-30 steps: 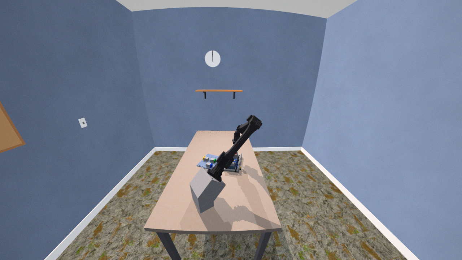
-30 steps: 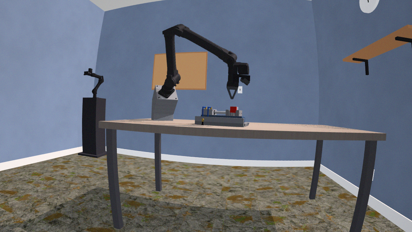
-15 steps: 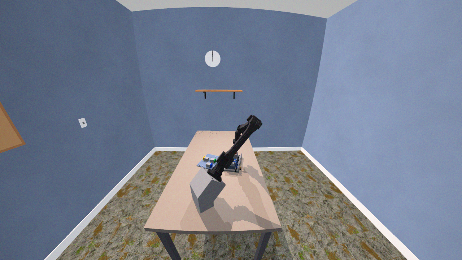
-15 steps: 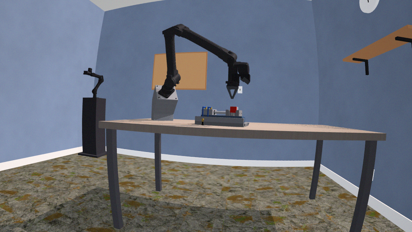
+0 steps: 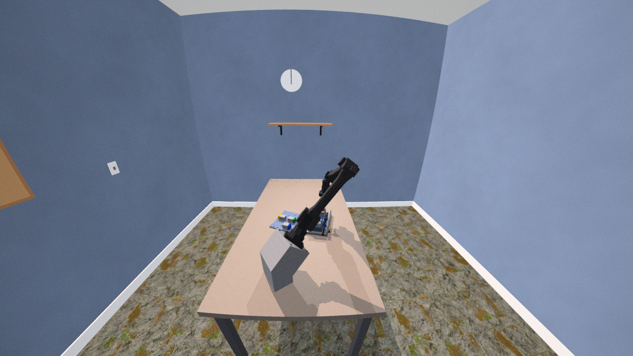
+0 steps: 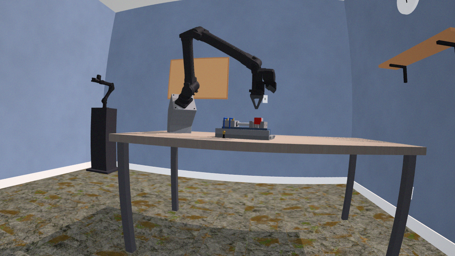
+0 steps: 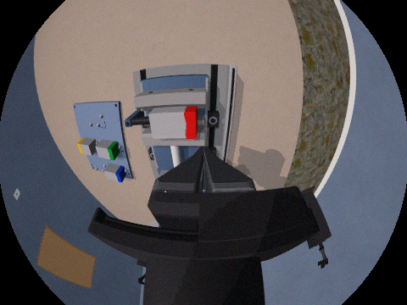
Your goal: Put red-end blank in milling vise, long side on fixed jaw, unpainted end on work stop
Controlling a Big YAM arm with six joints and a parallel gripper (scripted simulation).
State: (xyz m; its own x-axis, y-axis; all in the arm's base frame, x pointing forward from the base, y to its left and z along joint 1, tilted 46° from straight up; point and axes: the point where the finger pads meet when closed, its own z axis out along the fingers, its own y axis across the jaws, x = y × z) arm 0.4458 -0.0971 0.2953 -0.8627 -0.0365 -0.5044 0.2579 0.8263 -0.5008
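Now: hand 9 cm to the right of the work stop, 8 cm above it and 3 cm short of it. Also, from my hand: green-ended blank (28 cm to the left, 14 cm below, 1 cm behind); then blue plate (32 cm to the left, 17 cm below, 1 cm ahead); then vise (13 cm below, 7 cm to the left, 5 cm behind).
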